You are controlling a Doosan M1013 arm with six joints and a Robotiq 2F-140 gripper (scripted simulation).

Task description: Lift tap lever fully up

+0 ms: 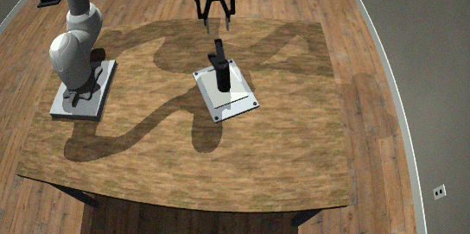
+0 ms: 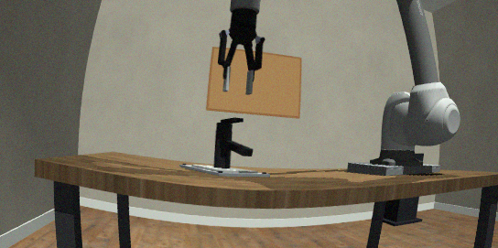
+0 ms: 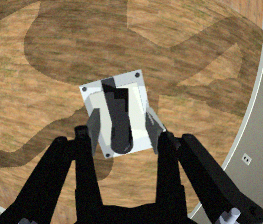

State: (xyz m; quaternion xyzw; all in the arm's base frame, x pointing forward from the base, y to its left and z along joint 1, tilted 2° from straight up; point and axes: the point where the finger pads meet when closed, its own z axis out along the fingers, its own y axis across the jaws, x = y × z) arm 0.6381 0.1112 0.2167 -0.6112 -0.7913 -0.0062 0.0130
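Right now the lever is 1 cm ahead of my hand, 3 cm to the right of it and 10 cm below it. Also, from my hand: black tap 1 cm ahead, 6 cm to the right, 16 cm below.
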